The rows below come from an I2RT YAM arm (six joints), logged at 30 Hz.
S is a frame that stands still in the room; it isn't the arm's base.
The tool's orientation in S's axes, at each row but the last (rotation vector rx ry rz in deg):
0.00, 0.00, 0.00
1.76, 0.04, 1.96
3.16, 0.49, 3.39
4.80, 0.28, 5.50
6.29, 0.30, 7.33
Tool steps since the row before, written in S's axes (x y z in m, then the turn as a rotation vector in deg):
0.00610, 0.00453, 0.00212, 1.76, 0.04, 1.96
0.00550, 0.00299, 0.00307, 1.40, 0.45, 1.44
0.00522, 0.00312, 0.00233, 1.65, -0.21, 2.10
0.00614, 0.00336, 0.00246, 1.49, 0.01, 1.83
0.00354, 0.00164, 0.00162, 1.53, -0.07, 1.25
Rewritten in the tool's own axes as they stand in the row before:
0.00610, 0.00453, 0.00212, 1.76, 0.04, 1.96
0.00560, 0.00289, 0.00298, 1.41, 0.45, 1.43
0.00538, 0.00293, 0.00221, 1.62, -0.19, 2.13
0.00643, 0.00295, 0.00223, 1.48, 0.02, 1.84
0.00372, 0.00134, 0.00147, 1.51, -0.13, 1.27

